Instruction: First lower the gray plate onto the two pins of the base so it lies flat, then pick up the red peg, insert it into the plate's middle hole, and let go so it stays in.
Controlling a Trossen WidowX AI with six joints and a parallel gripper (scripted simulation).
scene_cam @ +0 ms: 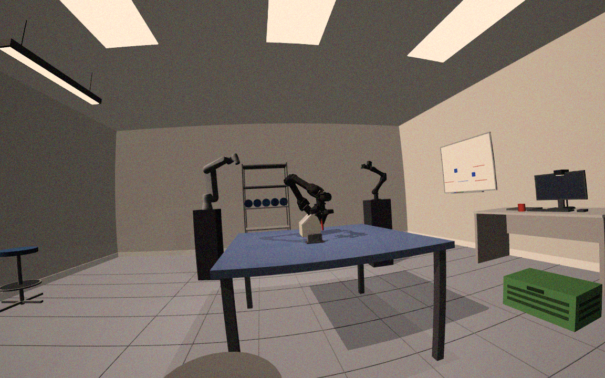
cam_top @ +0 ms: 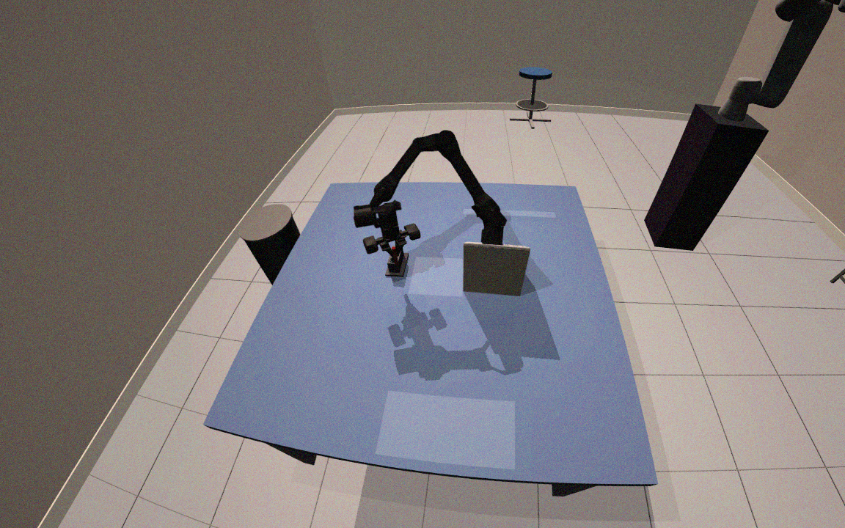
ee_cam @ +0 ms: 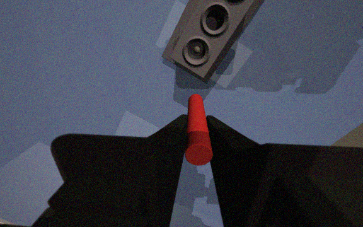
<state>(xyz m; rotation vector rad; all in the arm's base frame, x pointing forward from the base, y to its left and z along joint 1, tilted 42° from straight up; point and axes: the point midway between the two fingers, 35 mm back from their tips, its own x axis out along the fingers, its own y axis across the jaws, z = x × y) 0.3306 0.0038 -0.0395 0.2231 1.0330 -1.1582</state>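
The gray plate lies 3 cm ahead of my gripper tip, 6 cm to the right of it and 7 cm below it. The rest, counted from my gripper tip: base: 3 cm ahead, 6 cm to the right, 11 cm below; then red peg: right at my gripper tip.
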